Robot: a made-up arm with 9 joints. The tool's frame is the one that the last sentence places.
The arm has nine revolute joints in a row. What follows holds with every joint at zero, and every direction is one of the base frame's.
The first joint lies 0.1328 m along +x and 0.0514 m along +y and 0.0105 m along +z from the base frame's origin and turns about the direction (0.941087, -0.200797, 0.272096), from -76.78 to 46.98 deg.
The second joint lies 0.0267 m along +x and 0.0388 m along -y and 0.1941 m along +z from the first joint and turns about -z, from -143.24 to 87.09 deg.
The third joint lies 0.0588 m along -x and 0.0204 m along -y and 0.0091 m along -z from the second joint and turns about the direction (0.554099, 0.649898, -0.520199), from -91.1 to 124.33 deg.
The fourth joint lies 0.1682 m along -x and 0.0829 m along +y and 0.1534 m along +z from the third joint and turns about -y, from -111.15 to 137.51 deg.
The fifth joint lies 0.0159 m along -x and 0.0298 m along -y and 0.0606 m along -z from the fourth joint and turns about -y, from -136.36 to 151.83 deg.
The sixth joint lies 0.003 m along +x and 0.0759 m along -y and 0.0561 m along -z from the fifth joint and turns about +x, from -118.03 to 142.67 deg.
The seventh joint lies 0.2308 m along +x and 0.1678 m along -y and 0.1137 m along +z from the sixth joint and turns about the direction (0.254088, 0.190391, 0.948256), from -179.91 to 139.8 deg.
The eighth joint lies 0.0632 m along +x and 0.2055 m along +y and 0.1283 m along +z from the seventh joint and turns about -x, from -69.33 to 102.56 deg.
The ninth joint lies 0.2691 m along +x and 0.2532 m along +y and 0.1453 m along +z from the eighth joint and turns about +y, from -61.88 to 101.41 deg.
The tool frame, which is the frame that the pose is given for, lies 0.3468 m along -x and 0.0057 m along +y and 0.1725 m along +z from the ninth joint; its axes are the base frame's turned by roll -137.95, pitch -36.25 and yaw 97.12 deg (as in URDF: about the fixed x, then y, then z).
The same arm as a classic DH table. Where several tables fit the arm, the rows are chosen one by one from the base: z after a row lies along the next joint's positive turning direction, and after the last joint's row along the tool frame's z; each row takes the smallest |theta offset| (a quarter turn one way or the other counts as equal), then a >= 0, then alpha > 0; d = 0 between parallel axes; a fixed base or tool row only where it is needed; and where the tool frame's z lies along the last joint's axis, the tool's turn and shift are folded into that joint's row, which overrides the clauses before.
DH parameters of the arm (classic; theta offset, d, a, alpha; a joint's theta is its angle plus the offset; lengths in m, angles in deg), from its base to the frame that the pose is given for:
base (fixed): 77.96 -0.0232 0.078 74.21
joint 1: 0 0.1594 -0.0324 105.79
joint 2: -61.59 -0.1426 0.0315 -58.65
joint 3: -58.61 -0.3623 0.0033 130.53
joint 4: 28.49 0 0.0627 0
joint 5: 14.7 -0.1718 0.0561 -90
joint 6: 78.65 0.2132 -0.1869 -75.28
joint 7: 0 0.253 0.1762 -104.72
joint 8: 78.65 -0.2886 -0.1453 90
joint 9: -39.79 0.2001 -0.3545 -69.35
tool (fixed): -121.22 0.1668 0 0
Joint limits (deg, base to tool): -76.78..46.98 -143.24..87.09 -91.1..124.33 -111.15..137.51 -136.36..151.83 -118.03..142.67 -179.91..139.8 -69.33..102.56 -61.88..101.41

